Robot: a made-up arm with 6 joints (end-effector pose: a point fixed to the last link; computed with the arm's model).
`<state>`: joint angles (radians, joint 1 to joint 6).
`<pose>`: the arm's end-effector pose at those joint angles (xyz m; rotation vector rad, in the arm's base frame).
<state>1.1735 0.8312 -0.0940 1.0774 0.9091 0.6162</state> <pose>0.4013 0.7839 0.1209 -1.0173 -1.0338 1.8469</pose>
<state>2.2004 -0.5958 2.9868 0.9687 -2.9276 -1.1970</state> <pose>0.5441 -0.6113 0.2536 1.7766 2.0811 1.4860</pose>
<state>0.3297 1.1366 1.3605 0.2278 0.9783 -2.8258</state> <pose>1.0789 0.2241 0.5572 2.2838 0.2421 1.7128</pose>
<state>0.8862 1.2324 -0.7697 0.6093 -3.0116 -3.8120</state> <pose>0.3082 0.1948 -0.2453 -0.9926 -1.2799 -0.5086</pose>
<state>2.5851 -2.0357 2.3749 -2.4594 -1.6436 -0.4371</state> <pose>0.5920 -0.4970 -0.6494 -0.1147 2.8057 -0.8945</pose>
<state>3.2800 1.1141 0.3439 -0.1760 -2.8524 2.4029</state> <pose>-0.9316 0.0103 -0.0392 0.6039 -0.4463 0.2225</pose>
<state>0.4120 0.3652 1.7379 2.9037 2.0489 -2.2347</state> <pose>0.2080 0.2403 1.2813 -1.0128 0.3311 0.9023</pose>
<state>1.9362 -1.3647 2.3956 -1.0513 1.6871 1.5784</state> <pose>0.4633 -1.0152 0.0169 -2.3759 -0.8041 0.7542</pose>
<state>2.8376 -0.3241 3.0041 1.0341 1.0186 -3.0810</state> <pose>0.7407 -0.1569 0.4537 -0.8865 1.2743 -0.6522</pose>
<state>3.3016 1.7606 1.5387 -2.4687 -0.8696 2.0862</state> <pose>-1.0913 -0.2877 -0.1691 -0.4003 -0.5640 -2.2777</pose>
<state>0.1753 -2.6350 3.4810 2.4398 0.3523 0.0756</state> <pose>0.3203 0.1660 -0.3441 -2.4405 -0.3241 0.7108</pose>
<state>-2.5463 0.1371 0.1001 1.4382 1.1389 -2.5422</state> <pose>-0.5817 -0.3714 0.8265 0.7989 -0.8166 -1.2152</pose>
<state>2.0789 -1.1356 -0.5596 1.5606 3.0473 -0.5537</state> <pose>0.0367 -0.0629 0.8413 -0.6077 1.0352 -0.7246</pose>
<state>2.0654 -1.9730 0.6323 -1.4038 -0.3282 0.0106</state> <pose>0.4794 -0.8395 0.3678 -1.6102 0.7671 -1.5348</pose>
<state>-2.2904 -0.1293 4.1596 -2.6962 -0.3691 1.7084</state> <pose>0.3445 0.2001 0.1800 -2.3252 0.2062 1.9442</pose>
